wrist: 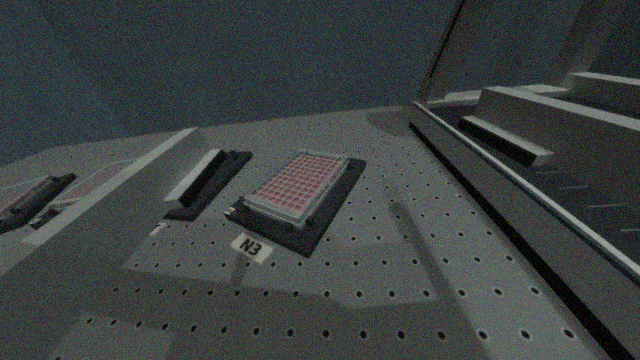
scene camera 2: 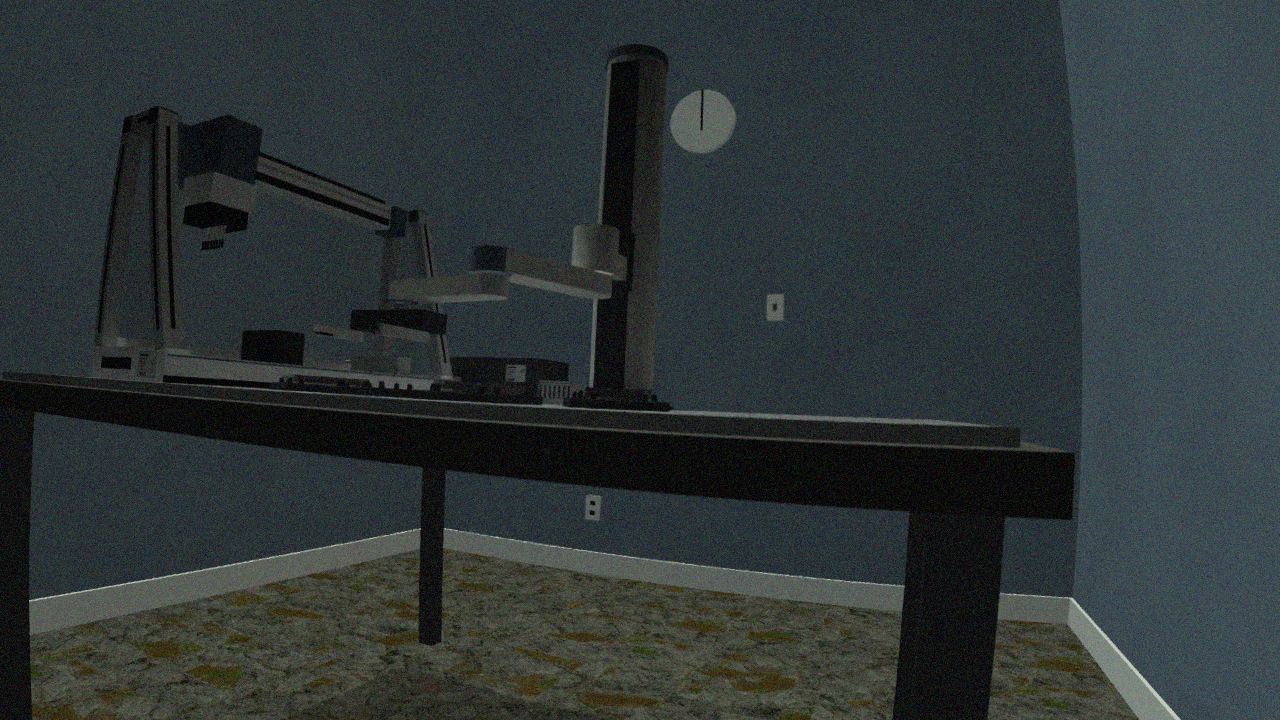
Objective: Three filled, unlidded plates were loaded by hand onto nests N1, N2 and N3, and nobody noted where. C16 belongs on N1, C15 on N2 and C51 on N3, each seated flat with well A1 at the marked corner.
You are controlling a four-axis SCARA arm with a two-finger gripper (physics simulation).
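Frame: origin at the arm's base, x ahead, y left, z up, level; metres.
Seen in the pictures: gripper, fingertip midpoint: [wrist: 337, 124] [scene camera 2: 344, 328].
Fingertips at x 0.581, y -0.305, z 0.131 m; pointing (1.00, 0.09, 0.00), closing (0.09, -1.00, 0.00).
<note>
Offsets run from my fingertips to a thing's top centre. "*": to the spot under its first point.
In the wrist view, a clear unlidded plate with pink wells {dx +0.086, dy +0.052, dz -0.092 m} [wrist: 295, 185] lies on the black nest N3 {dx +0.086, dy +0.052, dz -0.097 m} [wrist: 340, 200], behind its label {* dx +0.000, dy +0.095, dz -0.117 m} [wrist: 251, 246]. No plate identity is readable. My gripper [wrist: 337, 124] is open and empty, its two fingers wide apart, above and in front of N3. The left finger partly hides another dark nest {dx +0.126, dy +0.236, dz -0.097 m} [wrist: 227, 175]; no plate shows on its visible part. Two more pink-filled plates {dx +0.123, dy +0.403, dz -0.092 m} [wrist: 97, 181] {* dx +0.091, dy +0.542, dz -0.092 m} [wrist: 22, 194] show at the far left, partly cut off or hidden; their nest labels do not show. In the scene view, plate details are too dark to tell.
A long rail [wrist: 500, 200] edges a dark deck on the wrist view's right. In the scene view, a gantry [scene camera 2: 161, 232] stands left of the arm's column [scene camera 2: 631, 223]. Dark boxes {* dx -0.016, dy -0.222, dz -0.031 m} [scene camera 2: 273, 345] {* dx -0.616, dy -0.128, dz -0.034 m} [scene camera 2: 478, 368] sit behind the low nests near the table's front edge.
</note>
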